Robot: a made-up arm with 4 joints.
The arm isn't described. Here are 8 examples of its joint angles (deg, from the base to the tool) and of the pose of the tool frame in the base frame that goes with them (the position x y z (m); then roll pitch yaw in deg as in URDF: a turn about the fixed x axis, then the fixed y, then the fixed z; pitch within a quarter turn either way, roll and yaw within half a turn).
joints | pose
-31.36 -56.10 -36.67 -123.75 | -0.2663 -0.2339 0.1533 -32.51 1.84 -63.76
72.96 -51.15 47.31 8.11 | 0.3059 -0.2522 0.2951 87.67 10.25 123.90
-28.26 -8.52 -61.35 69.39 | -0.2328 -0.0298 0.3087 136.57 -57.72 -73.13
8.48 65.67 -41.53 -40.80 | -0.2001 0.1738 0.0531 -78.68 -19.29 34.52
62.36 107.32 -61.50 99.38 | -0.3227 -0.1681 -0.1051 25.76 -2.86 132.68
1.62 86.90 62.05 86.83 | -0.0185 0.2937 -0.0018 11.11 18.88 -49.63
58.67 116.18 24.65 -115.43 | -0.2888 -0.0666 -0.1699 153.23 -13.23 30.59
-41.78 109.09 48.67 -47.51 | 0.1232 0.2198 -0.1957 -135.09 -2.71 -99.69
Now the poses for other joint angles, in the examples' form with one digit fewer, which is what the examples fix.
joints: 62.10 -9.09 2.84 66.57
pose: 0.039 -0.264 0.416 102.2 -6.4 67.9
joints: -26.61 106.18 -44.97 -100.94
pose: -0.026 0.183 -0.130 -173.4 -9.3 9.3
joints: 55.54 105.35 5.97 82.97
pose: -0.383 0.018 -0.119 4.3 6.0 57.8
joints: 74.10 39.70 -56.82 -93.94
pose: -0.191 -0.170 0.169 -99.5 -46.6 85.2
